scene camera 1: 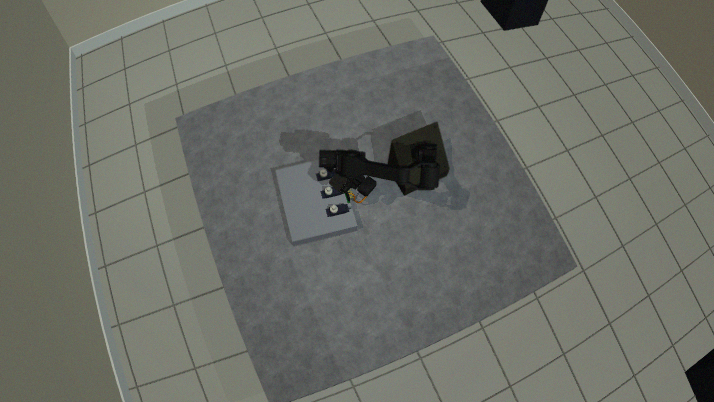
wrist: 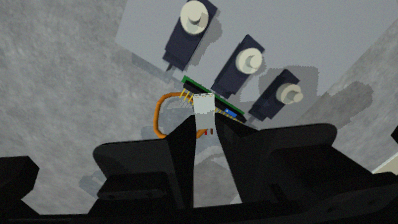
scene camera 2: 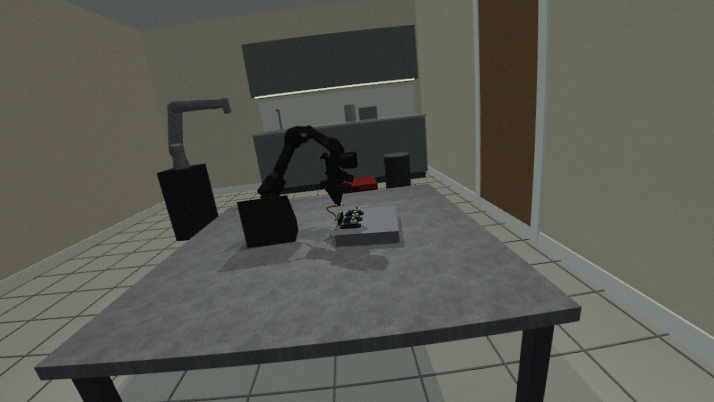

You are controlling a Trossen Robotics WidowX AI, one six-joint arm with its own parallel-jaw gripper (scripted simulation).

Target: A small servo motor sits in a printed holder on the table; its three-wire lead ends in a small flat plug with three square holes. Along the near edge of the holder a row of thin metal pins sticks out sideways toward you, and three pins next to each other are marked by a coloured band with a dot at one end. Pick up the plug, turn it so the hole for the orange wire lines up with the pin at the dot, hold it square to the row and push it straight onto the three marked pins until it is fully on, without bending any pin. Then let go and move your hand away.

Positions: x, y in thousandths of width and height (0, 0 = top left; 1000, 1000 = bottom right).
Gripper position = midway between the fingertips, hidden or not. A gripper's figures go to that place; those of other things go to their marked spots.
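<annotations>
Grey printed holder (wrist: 800, 221): 24 cm from the lens. My gripper (wrist: 514, 529): 12 cm from the lens.
</annotations>
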